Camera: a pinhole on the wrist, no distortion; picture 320 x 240 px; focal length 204.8 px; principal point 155.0 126.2 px. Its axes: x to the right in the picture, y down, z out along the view. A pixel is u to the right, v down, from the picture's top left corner.
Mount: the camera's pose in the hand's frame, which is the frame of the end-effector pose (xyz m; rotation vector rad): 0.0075 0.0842 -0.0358 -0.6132 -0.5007 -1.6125
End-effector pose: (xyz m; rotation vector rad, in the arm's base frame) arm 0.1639 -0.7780 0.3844 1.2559 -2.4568 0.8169
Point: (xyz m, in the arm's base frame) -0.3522 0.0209 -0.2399
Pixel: outside the picture
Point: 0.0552 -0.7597 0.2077
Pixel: 217.7 64.4
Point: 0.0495 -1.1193 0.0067
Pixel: outside the picture
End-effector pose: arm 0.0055 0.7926 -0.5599 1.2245 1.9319 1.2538
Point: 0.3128 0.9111 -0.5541
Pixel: 274.4 85.7
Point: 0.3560 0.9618 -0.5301
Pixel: 246.7 104.5
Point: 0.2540 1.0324 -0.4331
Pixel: 183.2 169.2
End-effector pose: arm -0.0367 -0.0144 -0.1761 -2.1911 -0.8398 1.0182
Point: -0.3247 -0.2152 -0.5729
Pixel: 202.7 53.8
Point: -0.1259 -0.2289 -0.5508
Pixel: 128.6 78.8
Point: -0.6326 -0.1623 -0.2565
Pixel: outside the picture
